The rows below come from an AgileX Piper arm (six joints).
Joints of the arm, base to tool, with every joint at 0 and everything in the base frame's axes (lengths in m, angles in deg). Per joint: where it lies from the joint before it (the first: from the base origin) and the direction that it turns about. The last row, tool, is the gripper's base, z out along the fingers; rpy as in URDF.
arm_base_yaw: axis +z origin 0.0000 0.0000 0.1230
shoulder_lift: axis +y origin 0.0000 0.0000 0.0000
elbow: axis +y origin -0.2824 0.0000 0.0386
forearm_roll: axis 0.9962 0 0.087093 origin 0.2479 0.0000 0.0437
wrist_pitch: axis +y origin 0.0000 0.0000 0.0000
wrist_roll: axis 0.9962 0 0.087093 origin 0.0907 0.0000 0.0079
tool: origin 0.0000 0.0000 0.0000 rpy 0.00 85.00 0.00
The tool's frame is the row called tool.
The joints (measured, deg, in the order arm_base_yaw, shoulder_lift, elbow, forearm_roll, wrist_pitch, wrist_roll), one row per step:
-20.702 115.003 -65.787 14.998 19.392 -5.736
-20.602 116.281 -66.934 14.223 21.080 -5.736
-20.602 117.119 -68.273 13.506 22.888 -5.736
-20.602 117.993 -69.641 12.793 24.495 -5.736
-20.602 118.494 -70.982 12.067 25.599 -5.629
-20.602 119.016 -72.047 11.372 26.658 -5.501
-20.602 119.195 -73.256 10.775 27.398 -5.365
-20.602 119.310 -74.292 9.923 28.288 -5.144
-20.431 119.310 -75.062 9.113 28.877 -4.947
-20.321 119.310 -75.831 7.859 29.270 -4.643
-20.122 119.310 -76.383 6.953 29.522 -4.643
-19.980 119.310 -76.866 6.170 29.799 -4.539
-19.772 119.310 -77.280 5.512 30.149 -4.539
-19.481 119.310 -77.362 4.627 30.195 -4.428
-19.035 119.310 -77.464 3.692 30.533 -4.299
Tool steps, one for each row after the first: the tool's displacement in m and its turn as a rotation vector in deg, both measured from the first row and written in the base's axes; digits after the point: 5 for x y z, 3 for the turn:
0.00247 0.00004 -0.00521 0.381 1.742 0.946
0.00527 -0.00078 -0.00672 0.621 2.992 1.755
0.00833 -0.00183 -0.00824 0.748 4.089 2.509
0.01187 -0.00331 -0.00699 0.515 4.446 3.069
0.01436 -0.00442 -0.00699 0.387 5.037 3.570
0.01781 -0.00596 -0.00375 -0.020 4.884 3.929
0.02028 -0.00731 -0.00085 -0.477 5.037 4.381
0.02252 -0.00734 0.00198 -1.019 5.063 4.939
0.02467 -0.00822 0.00491 -1.947 5.047 5.560
0.02654 -0.00806 0.00705 -2.737 5.027 6.310
0.02801 -0.00810 0.00891 -3.355 5.049 6.834
0.02932 -0.00745 0.01045 -3.871 5.169 7.449
0.02998 -0.00616 0.01073 -4.524 5.379 8.152
0.03066 -0.00369 0.01092 -5.100 5.836 9.051

